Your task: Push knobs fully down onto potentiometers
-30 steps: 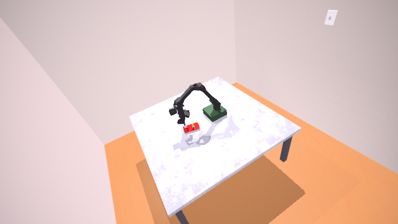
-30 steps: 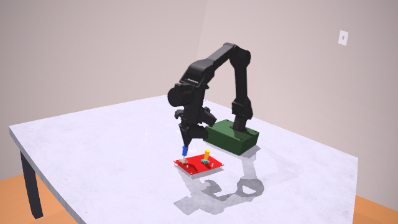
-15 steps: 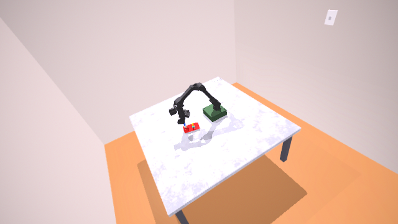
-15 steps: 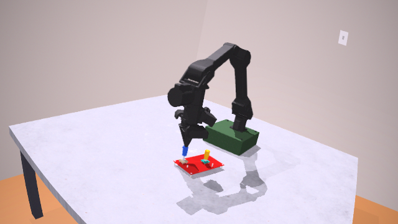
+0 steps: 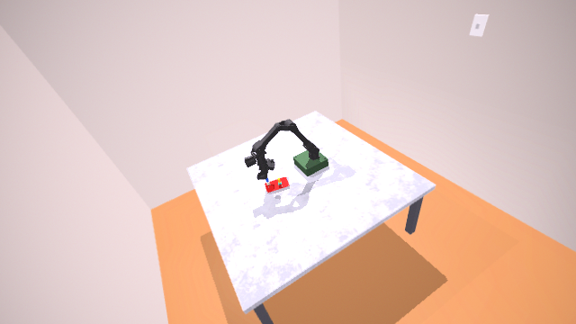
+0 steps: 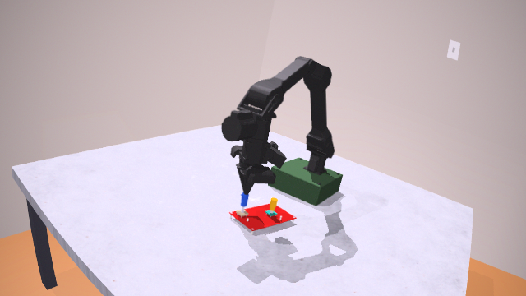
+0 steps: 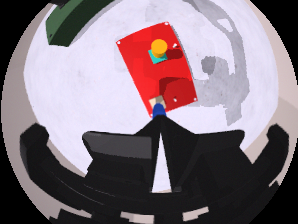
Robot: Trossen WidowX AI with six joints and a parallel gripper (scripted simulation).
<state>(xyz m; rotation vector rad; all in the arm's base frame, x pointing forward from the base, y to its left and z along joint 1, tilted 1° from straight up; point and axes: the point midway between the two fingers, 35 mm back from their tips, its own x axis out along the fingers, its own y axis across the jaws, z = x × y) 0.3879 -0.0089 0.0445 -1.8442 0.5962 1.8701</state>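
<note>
My gripper tip is now 20 mm above the blue knob. The rest, counted from my gripper tip: orange knob 70 mm behind, 50 mm to the left, 30 mm below.
</note>
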